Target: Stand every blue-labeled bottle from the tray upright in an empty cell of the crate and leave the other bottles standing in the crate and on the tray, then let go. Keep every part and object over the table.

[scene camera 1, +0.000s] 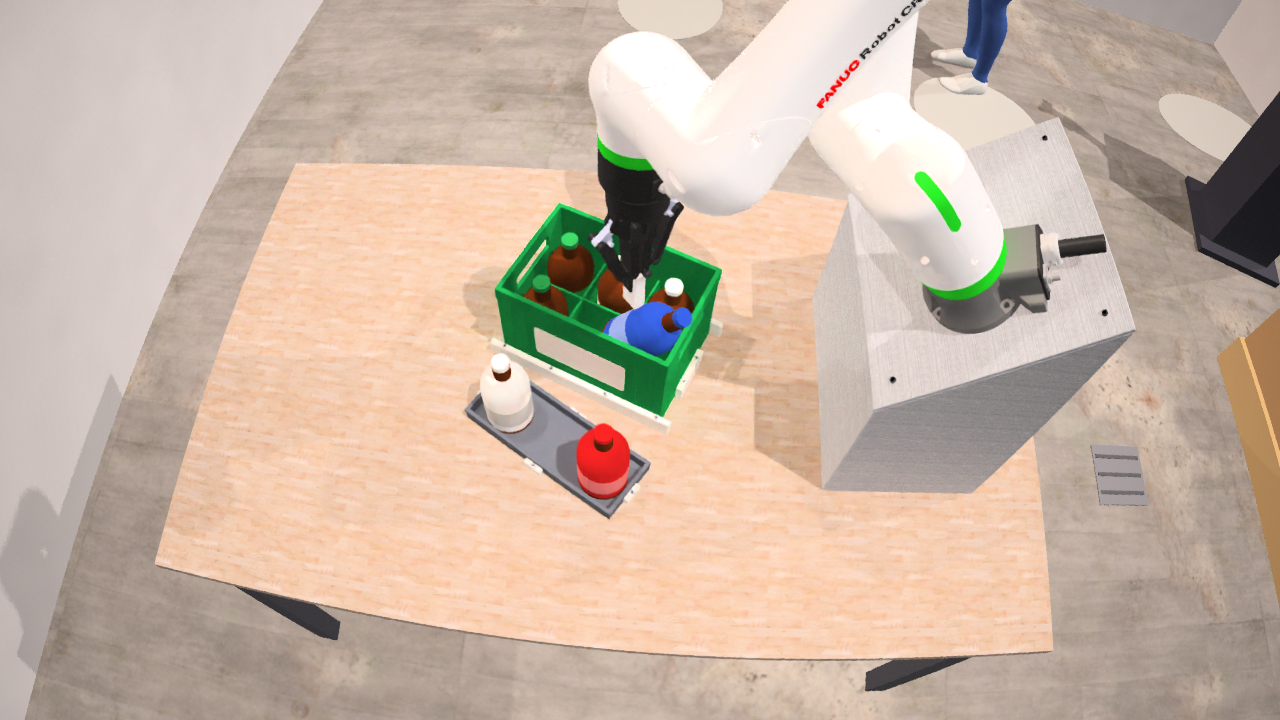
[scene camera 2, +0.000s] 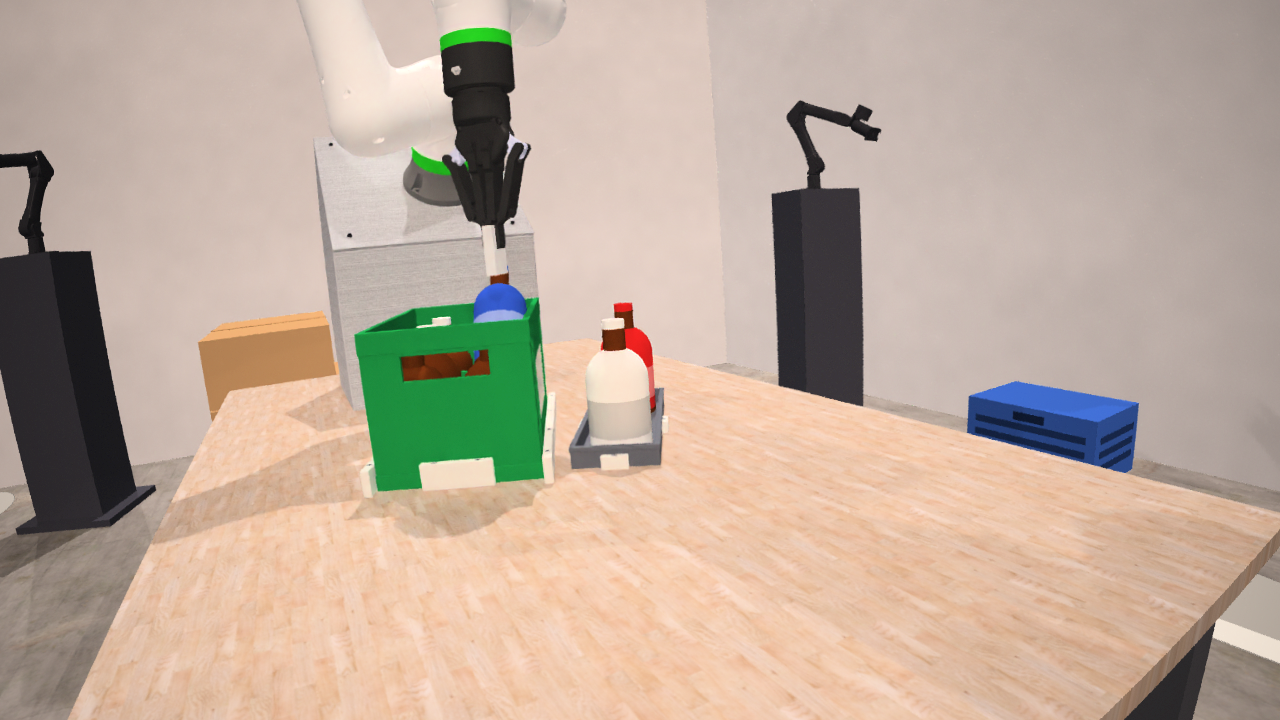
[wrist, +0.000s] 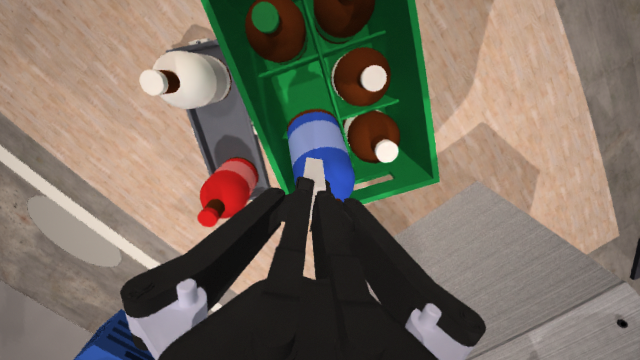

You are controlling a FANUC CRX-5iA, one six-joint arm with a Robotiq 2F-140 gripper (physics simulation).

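Places are measured from the arm's base along level axes (x ahead, y left, z up), in centimetres.
Pixels of known places: gripper, fingertip midpoint: [scene camera 1: 633,300] [scene camera 2: 497,274] [wrist: 312,171]; arm's base at its link origin: [scene camera 1: 976,282] [scene camera 2: 442,183].
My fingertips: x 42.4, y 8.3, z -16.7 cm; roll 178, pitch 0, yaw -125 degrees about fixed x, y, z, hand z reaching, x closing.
Ahead of a thing's pixels: the offset from my fingertips to its top centre. "spot": to the spot under its first point. Level surfaces: height alone.
The blue-labeled bottle [scene camera 1: 648,328] [scene camera 2: 499,302] [wrist: 312,137] is in the green crate @[dz -4.1, dx +4.5, dy +2.2 cm] [scene camera 1: 514,326] [scene camera 2: 447,429] [wrist: 429,150], strongly tilted, its neck towards the end wall nearest the robot base. Its base is near a divider; which cell holds it I cannot tell. My gripper [scene camera 1: 634,291] [scene camera 2: 494,250] [wrist: 312,171] is shut and empty, above the crate; in the wrist view it hides part of the bottle. Brown bottles with green caps @[dz -5.3, dx +14.5, dy -1.9 cm] [wrist: 275,37] and white caps @[dz -5.3, dx +4.8, dy -9.5 cm] [wrist: 345,75] stand in other cells. The white bottle @[dz -5.6, dx +14.8, dy +12.3 cm] [scene camera 1: 506,398] [scene camera 2: 617,398] and red bottle @[dz -5.6, dx -2.2, dy +17.1 cm] [scene camera 1: 603,465] stand on the grey tray @[spot: dz -21.1, dx +7.0, dy +12.4 cm] [scene camera 1: 556,429].
White fixture strips @[spot: dz -19.1, dx +5.7, dy +5.3 cm] [scene camera 1: 581,387] lie along the crate's foot, between crate and tray. The robot's grey pedestal [scene camera 1: 913,447] [wrist: 500,250] stands beyond the crate's end. The wooden table @[dz -21.6 cm] [scene camera 1: 358,447] [scene camera 2: 760,555] carries the crate and tray.
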